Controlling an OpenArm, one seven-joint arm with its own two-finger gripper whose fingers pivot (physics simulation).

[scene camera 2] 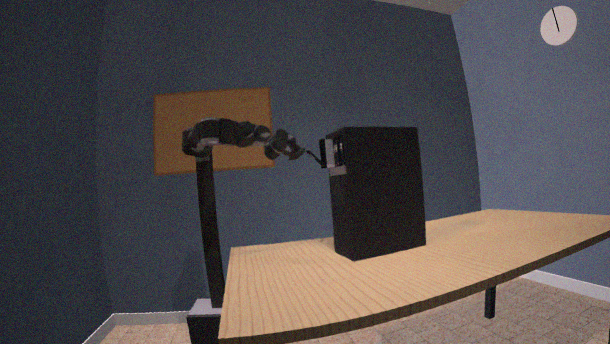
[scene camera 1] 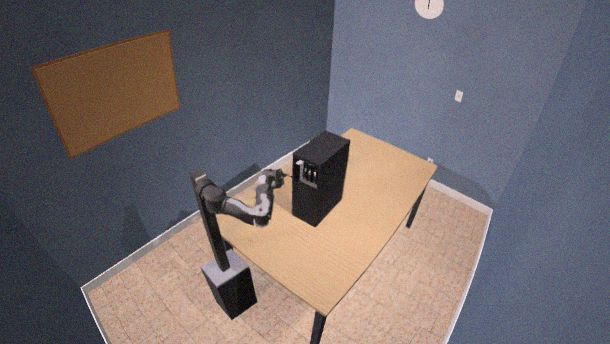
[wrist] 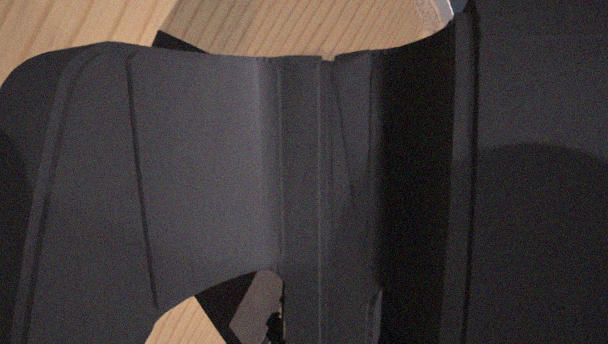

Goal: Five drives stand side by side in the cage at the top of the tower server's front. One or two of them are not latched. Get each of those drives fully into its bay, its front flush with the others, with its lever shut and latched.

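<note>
The black tower server [scene camera 1: 327, 192] [scene camera 2: 382, 195] stands upright on the table. In its top front cage, one drive [scene camera 1: 301, 172] [scene camera 2: 329, 152] sticks well out, toward the left side of the cage in scene camera 1. Its dark lever [scene camera 1: 288, 175] [scene camera 2: 315, 158] is swung open, pointing out toward the arm. Several other drives [scene camera 1: 310, 173] [scene camera 2: 340, 153] sit farther in, to its right; their latches are too small to judge. My gripper [scene camera 1: 283, 175] [scene camera 2: 304, 150] [wrist: 344, 212] is shut and empty, in front of the cage near the lever's free end; contact cannot be told.
The wooden table [scene camera 1: 300, 265] [scene camera 2: 300, 295] extends around the tower. The arm's post [scene camera 1: 214, 235] [scene camera 2: 207, 220] stands at the table's near end, on a box-shaped base [scene camera 1: 231, 287]. A corkboard [scene camera 1: 110, 95] [scene camera 2: 175, 107] hangs on the wall behind the arm.
</note>
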